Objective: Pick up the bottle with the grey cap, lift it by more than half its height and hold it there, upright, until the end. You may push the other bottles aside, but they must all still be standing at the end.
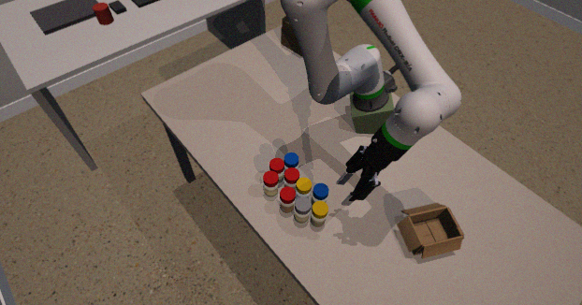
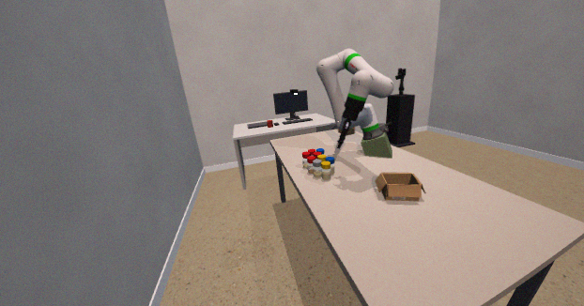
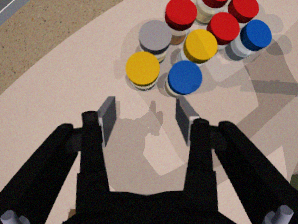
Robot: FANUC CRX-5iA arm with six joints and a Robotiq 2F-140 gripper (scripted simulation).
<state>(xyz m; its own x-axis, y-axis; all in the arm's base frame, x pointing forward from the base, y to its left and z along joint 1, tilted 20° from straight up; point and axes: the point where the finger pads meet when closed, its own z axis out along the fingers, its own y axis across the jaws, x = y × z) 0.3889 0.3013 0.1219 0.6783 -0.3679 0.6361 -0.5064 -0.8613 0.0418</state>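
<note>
Right now my hand is 16 cm above the grey-capped bottle, 10 cm short of it and 8 cm to the left of it. Also, from my hand: yellow-capped bottle 16 cm below, 7 cm ahead, 3 cm to the right.
</note>
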